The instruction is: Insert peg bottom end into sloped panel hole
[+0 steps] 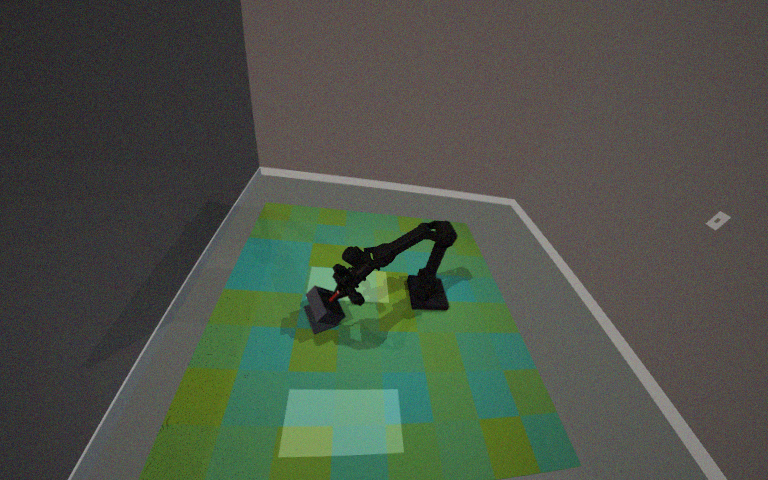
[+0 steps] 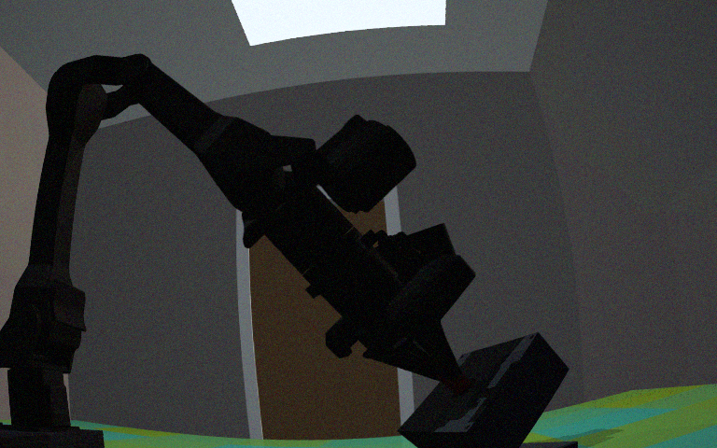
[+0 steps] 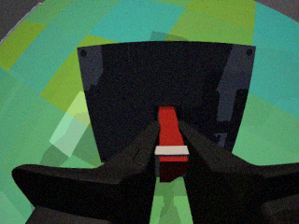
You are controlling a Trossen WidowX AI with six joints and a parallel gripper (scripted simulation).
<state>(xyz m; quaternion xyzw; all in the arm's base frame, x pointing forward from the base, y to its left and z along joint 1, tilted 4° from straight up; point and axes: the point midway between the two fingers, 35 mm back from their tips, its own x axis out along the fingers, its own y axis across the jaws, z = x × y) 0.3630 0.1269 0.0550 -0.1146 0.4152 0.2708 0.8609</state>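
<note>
My gripper tip is 1 cm to the left of the red peg, 1 cm below it and 1 cm past it. Also, from my gripper tip: sloped panel 3 cm below, 3 cm ahead, 2 cm to the left.
</note>
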